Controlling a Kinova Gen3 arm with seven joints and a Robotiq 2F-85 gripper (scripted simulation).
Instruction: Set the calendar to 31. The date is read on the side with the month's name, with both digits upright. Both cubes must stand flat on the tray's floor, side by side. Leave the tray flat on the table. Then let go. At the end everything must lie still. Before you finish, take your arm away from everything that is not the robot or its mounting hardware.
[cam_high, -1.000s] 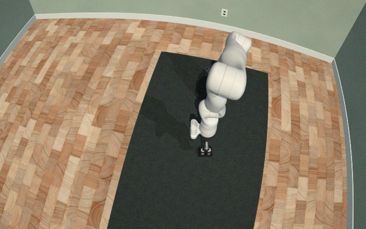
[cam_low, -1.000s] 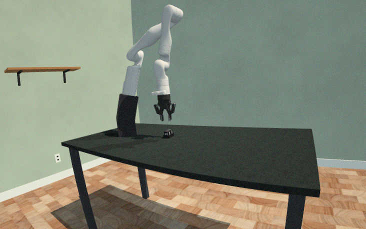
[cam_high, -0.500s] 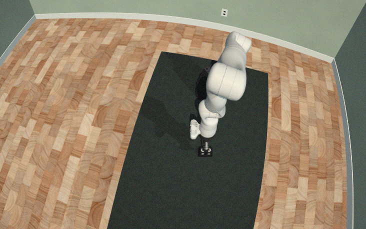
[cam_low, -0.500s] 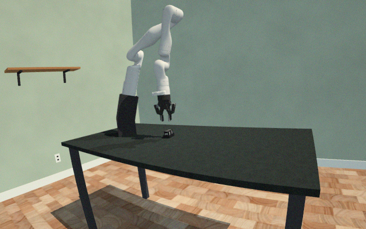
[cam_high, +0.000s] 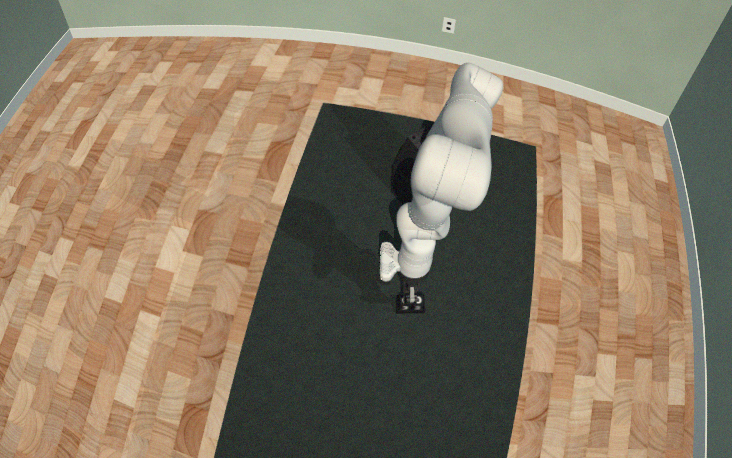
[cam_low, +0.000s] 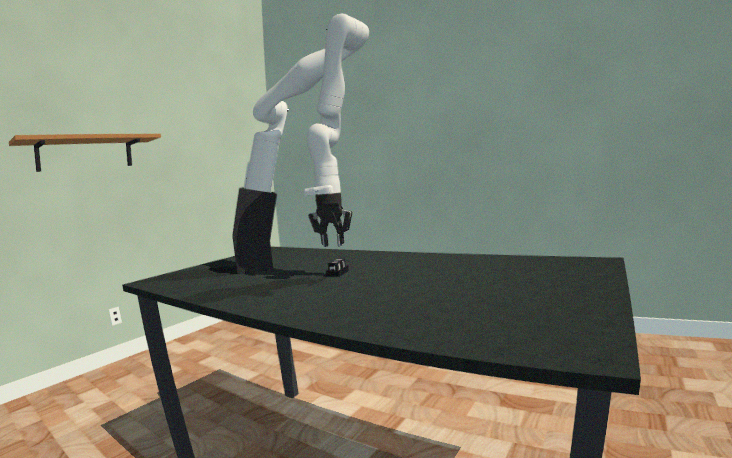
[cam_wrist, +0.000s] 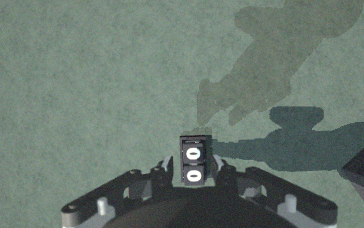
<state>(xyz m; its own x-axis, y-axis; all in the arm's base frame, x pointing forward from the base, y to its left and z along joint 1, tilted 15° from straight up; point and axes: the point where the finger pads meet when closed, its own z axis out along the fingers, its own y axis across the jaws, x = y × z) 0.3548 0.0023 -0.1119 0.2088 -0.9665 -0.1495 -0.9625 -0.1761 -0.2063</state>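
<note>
The black calendar tray lies 100 mm below my hand, 20 mm to the left of it and 10 mm behind it.
</note>
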